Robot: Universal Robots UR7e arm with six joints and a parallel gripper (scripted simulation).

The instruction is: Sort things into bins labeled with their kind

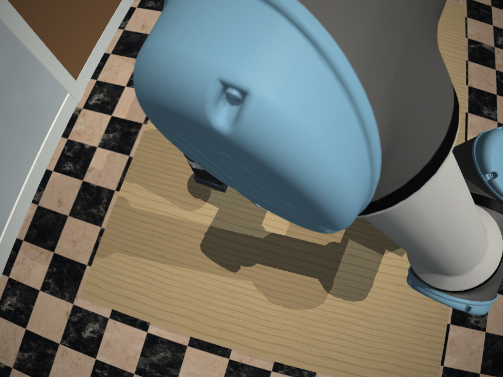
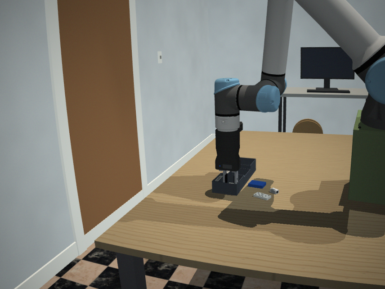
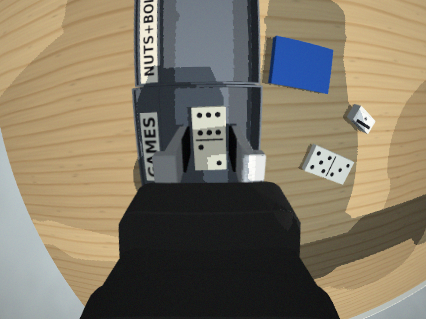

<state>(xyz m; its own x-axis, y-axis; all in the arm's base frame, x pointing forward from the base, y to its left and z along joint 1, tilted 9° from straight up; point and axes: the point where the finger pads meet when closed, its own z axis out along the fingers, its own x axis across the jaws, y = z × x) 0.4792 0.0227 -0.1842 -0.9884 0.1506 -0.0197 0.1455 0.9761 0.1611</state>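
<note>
Now: hand 150 mm past the grey metal piece, 10 mm to the right of it and 30 mm above it. Also, from my hand: dark three-part bin: 80 mm to the right, 10 mm below; orange battery: 170 mm to the right, 20 mm below; blue flat block: 80 mm behind, 50 mm to the right, 30 mm below.
</note>
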